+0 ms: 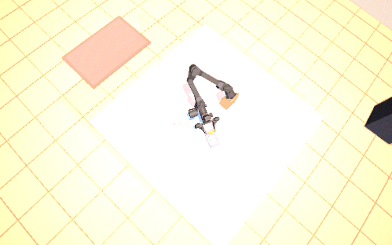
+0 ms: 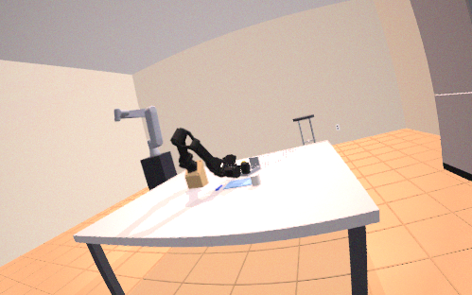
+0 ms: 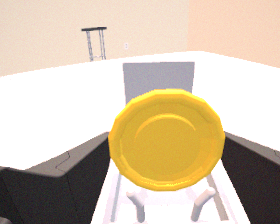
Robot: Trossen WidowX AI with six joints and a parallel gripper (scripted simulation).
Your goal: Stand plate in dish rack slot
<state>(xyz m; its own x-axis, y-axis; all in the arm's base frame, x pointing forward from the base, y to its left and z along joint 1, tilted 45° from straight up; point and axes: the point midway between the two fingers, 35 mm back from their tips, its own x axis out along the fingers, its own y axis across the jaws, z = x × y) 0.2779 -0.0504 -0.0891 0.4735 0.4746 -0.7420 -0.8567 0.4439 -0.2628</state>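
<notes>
My gripper tip is now 10 mm to the left of the yellow plate. Round my gripper tip: white cup 250 mm to the right, 90 mm ahead, 30 mm below; wire dish rack 30 mm below, 20 mm to the left, 10 mm ahead; blue spoon 200 mm to the right, 130 mm behind, 50 mm below.
</notes>
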